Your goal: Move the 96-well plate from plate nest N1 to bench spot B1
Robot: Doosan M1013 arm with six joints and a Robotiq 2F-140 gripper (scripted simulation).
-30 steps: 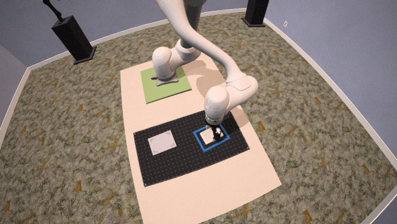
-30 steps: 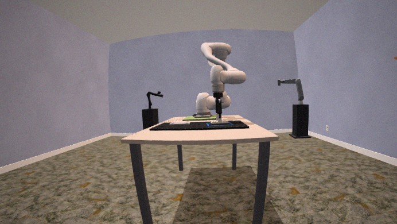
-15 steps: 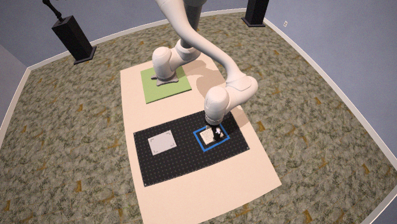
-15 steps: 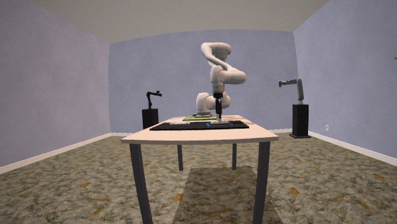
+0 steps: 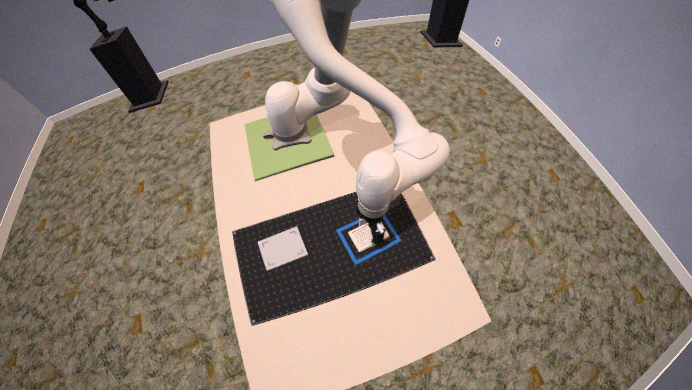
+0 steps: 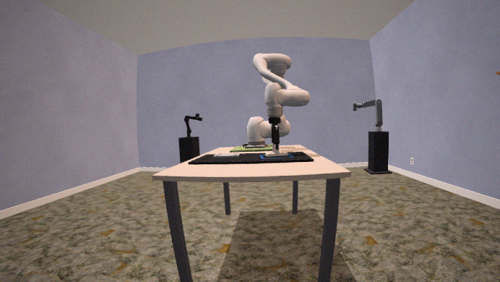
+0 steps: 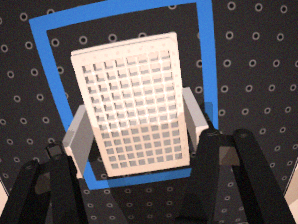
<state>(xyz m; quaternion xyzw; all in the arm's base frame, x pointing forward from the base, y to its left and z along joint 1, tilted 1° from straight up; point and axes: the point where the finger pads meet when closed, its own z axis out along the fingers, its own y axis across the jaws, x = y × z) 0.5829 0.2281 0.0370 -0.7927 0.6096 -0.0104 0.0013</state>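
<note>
Now: hand 2 cm above the white 96-well plate. Also, from my hand: grey plate nest N1: 32 cm to the right, 3 cm below, 2 cm behind.
</note>
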